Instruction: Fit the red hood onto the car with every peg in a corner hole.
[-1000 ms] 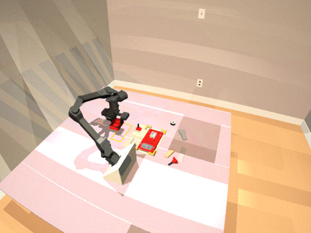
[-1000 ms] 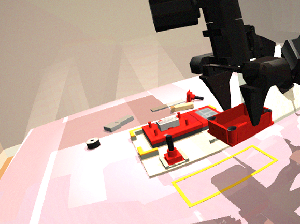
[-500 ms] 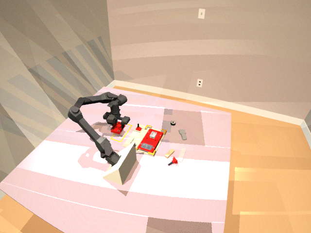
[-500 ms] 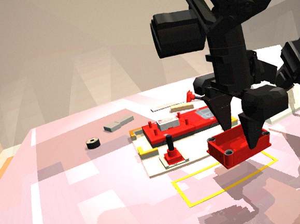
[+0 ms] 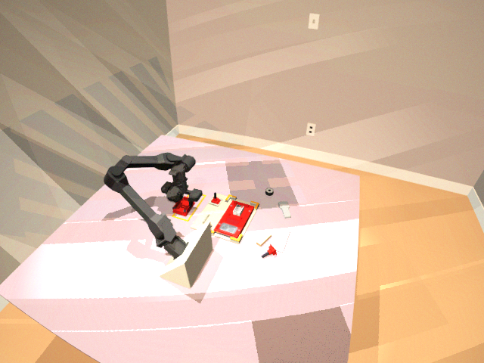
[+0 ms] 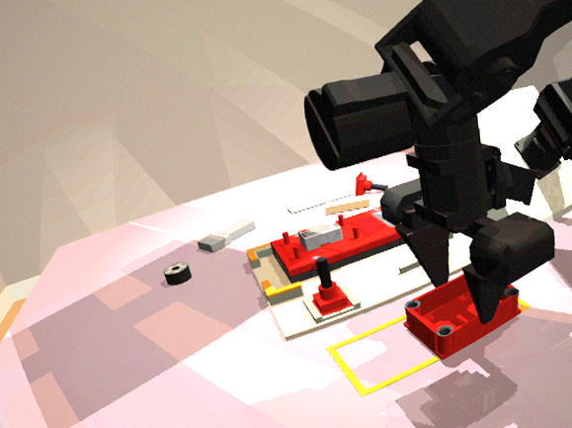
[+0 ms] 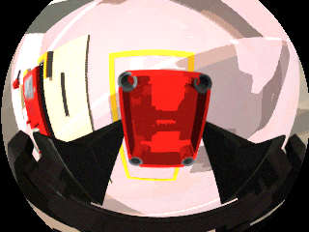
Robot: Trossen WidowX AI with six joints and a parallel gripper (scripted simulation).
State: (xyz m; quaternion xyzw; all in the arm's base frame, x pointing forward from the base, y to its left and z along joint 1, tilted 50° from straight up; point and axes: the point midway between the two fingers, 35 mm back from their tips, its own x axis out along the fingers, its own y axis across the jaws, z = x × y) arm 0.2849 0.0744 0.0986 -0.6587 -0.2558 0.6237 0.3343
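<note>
My gripper tip is now 1 cm above the red hood. The rest, counted from my gripper tip: engine block: 3 cm ahead, 25 cm to the right; then black wheel: 22 cm ahead, 36 cm to the right, 1 cm below; then wooden strip: 8 cm behind, 40 cm to the right, 1 cm below.
</note>
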